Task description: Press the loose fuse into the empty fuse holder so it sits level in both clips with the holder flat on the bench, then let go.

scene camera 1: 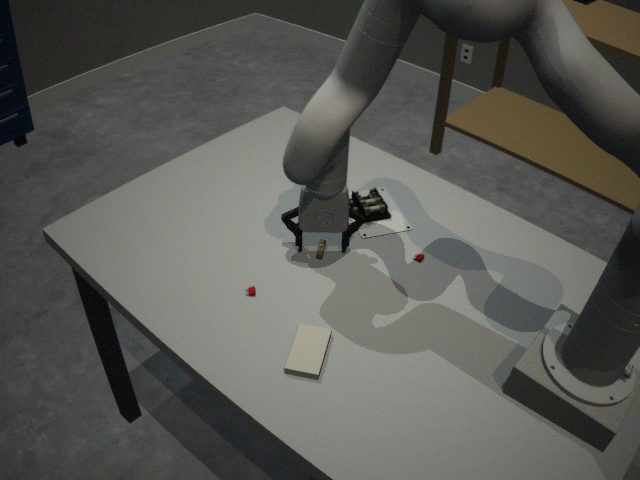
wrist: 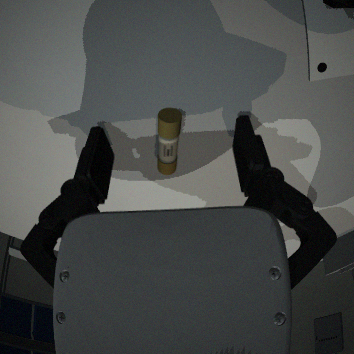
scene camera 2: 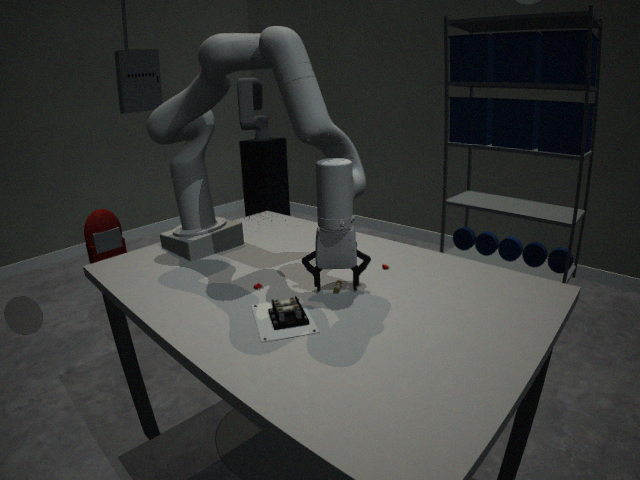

In view: my gripper [scene camera 1: 321, 248] and a fuse [wrist: 168, 119].
My gripper also shows in the wrist view [wrist: 169, 134] and in scene camera 2 [scene camera 2: 336, 288].
